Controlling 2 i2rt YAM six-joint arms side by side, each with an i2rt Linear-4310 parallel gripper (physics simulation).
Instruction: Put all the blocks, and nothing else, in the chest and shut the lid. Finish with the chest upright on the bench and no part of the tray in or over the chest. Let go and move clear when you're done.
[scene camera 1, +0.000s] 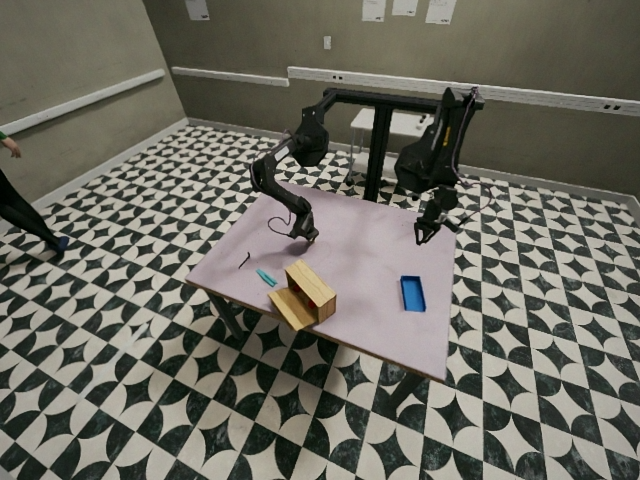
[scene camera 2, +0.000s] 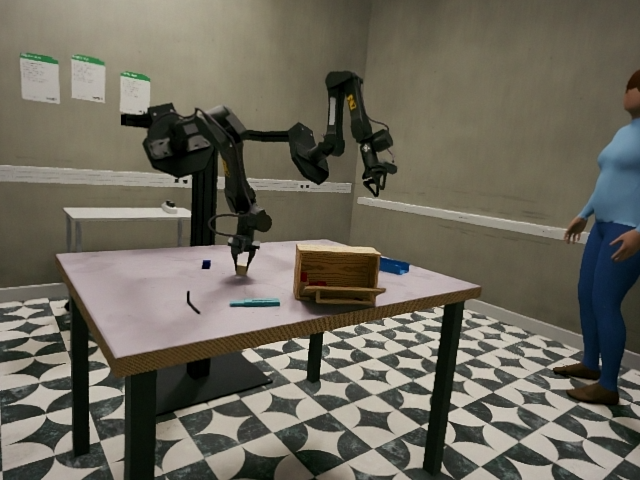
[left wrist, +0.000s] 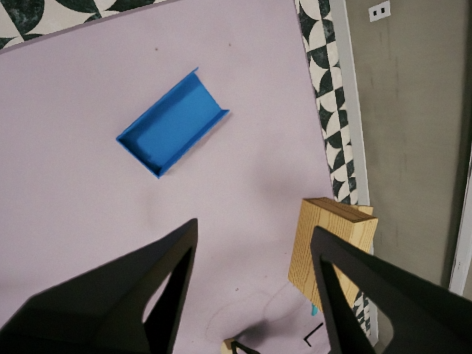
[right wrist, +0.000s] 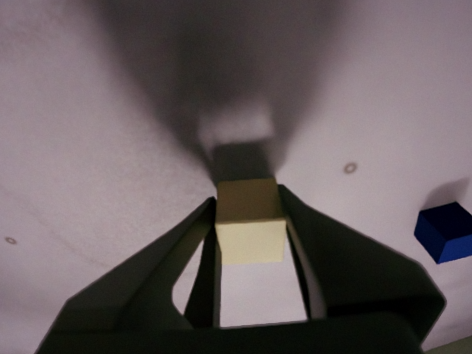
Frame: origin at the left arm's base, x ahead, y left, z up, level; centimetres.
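Seen in the pictures: left gripper, fingertip midpoint: (scene camera 1: 421, 244) (scene camera 2: 379, 193) (left wrist: 255, 232); right gripper, fingertip midpoint: (scene camera 1: 309, 241) (scene camera 2: 241, 270) (left wrist: 232, 346) (right wrist: 247, 200); left arm's base at its link origin: (scene camera 1: 421, 167) (scene camera 2: 311, 158); right arm's base at its link origin: (scene camera 1: 308, 144) (scene camera 2: 179, 146).
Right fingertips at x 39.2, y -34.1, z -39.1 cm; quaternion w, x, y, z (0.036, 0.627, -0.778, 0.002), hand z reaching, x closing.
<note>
Pixels of each thing's top centre, then the offset from my right fingertips to it.
- wooden chest at its top centre: (scene camera 2: 341, 252) (left wrist: 368, 263) (scene camera 1: 298, 288) dx +30.7, dy +22.3, dz +13.2 cm
- cream block at its top centre: (right wrist: 252, 245) (scene camera 2: 242, 264) dx -1.1, dy +0.4, dz +2.0 cm
- dark blue block at its top centre: (right wrist: 462, 248) (scene camera 2: 206, 260) dx -8.9, dy -10.5, dz +1.3 cm
- blue tray at its top centre: (left wrist: 177, 123) (scene camera 2: 385, 260) (scene camera 1: 413, 290) dx -5.8, dy +56.8, dz +2.1 cm
- teal tool at its top centre: (scene camera 2: 255, 300) (scene camera 1: 265, 276) dx +30.1, dy -1.0, dz -0.1 cm
- black bent rod at its top centre: (scene camera 2: 193, 295) (left wrist: 320, 338) (scene camera 1: 243, 258) dx +30.8, dy -16.7, dz +1.9 cm
The wooden chest (scene camera 1: 313, 279) (scene camera 2: 338, 250) (left wrist: 304, 242) lies on its side near the front edge, its opening facing that edge. Its lid (scene camera 1: 290, 308) (scene camera 2: 346, 292) hangs open. Red blocks (scene camera 1: 311, 303) (scene camera 2: 303, 276) show inside. My right gripper (scene camera 1: 311, 239) (scene camera 2: 241, 265) (right wrist: 247, 200) is shut on a cream block (scene camera 2: 241, 269) (right wrist: 251, 240), low over the table behind the chest; whether it touches the table is unclear. A dark blue block (scene camera 2: 206, 264) (right wrist: 444, 231) lies near it. My left gripper (scene camera 1: 423, 239) (scene camera 2: 376, 190) (left wrist: 255, 232) is partly open, empty and high above the table.
The blue tray (scene camera 1: 413, 294) (scene camera 2: 394, 266) (left wrist: 175, 120) lies at the right in scene camera 1, apart from the chest. A teal tool (scene camera 1: 266, 277) (scene camera 2: 254, 302) and a black bent rod (scene camera 1: 244, 260) (scene camera 2: 192, 303) lie to the chest's left there.
</note>
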